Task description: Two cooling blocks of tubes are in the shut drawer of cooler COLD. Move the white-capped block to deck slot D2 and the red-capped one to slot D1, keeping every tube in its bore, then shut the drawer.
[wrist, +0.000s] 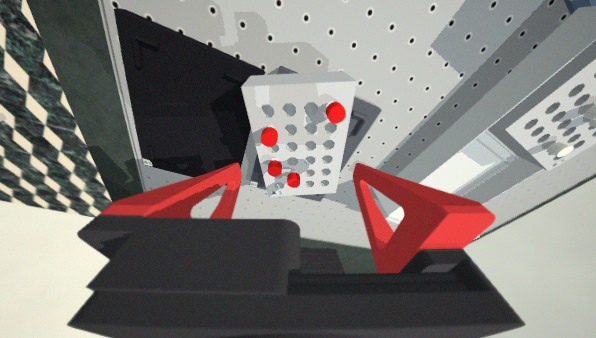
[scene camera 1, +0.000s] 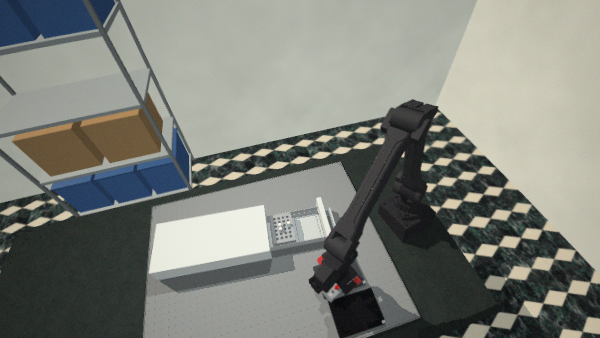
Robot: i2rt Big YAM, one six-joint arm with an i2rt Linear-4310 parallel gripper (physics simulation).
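Frame: origin at the arm's base, x back, y right, z up, level; metres.
Where they show: gripper, fingertip midpoint: (wrist: 297, 169); arm's base, link origin: (scene camera 1: 407, 207).
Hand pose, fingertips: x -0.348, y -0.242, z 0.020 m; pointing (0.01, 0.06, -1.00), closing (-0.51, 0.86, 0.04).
Observation:
Each offset is from my fingertips to the top centre of the thing. "*": to the spot under its first point. Level surfaces: height alone.
The red-capped block @(dy +0.006, dx +0.000, dz -0.026 m) (scene camera 1: 331, 294) (wrist: 301, 120) is light grey with several red-capped tubes standing in its bores. It rests askew over a dark grey slot plate @(* dy +0.057, dx -0.066, dz -0.072 m) (wrist: 369, 107), one side reaching toward the black slot plate @(dy -0.104, dx +0.051, dz -0.066 m) (scene camera 1: 356, 314) (wrist: 170, 100). Which plate is D1 or D2 cannot be read. My gripper (scene camera 1: 338, 272) (wrist: 297, 169) is open and empty above the block, its red fingers toward the block's two sides in the wrist view. The white-capped block @(dy +0.231, dx -0.171, dz -0.033 m) (scene camera 1: 284, 229) (wrist: 552, 117) sits in the open drawer @(* dy +0.257, dx -0.005, dz -0.014 m) (scene camera 1: 322, 214) of the white cooler (scene camera 1: 210, 237). The arm hides part of the red-capped block in the scene view.
The cooler and its pulled-out drawer stand beside the slot plates on the perforated grey deck @(dz -0.084 m) (scene camera 1: 225, 305) (wrist: 345, 55). The drawer's front panel rises close to my arm in the scene view. A shelf rack with blue and brown boxes stands behind at the left.

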